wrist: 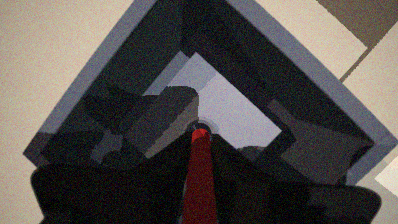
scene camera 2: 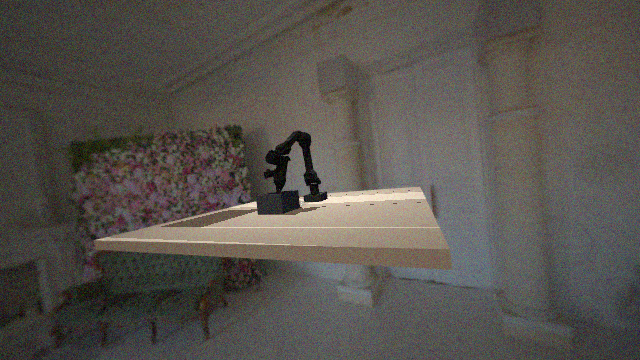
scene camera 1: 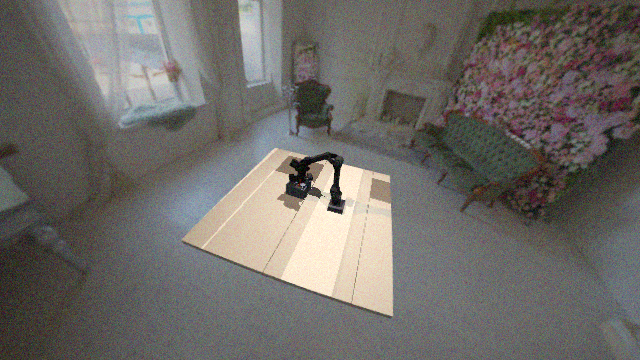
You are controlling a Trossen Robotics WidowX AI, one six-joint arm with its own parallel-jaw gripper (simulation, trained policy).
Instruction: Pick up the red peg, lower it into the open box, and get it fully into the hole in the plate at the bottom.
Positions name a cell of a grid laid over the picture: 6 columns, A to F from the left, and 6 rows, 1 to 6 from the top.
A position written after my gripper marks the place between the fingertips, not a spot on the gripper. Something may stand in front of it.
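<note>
Through the wrist camera I see a dark box (wrist: E4), a pale plate (wrist: C3) and my own gripper (wrist: D4). Scene camera 2 does not show the plate, which is hidden by the box.
</note>
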